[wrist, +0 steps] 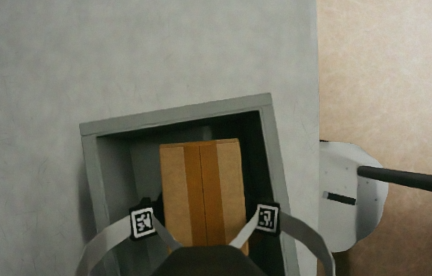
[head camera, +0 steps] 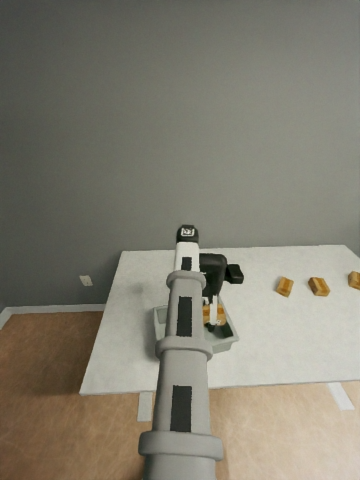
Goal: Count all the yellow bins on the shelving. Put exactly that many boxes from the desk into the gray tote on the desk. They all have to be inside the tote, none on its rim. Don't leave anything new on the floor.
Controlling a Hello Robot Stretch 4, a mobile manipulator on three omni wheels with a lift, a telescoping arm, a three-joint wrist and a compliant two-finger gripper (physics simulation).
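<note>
My gripper is shut on a brown cardboard box with an orange tape stripe. The box is over the opening of the gray tote, within its rim as seen in the wrist view; how deep it sits I cannot tell. The arm and the held box hide much of the tote's inside, so I cannot tell whether other boxes lie in it. Three more boxes lie on the desk to the right. The shelving and yellow bins do not show.
My telescoping arm reaches over the desk's front edge and the tote's left part. A gray wall stands behind the desk. In the wrist view, a white rounded part with a dark rod is beside the desk edge, above brown floor.
</note>
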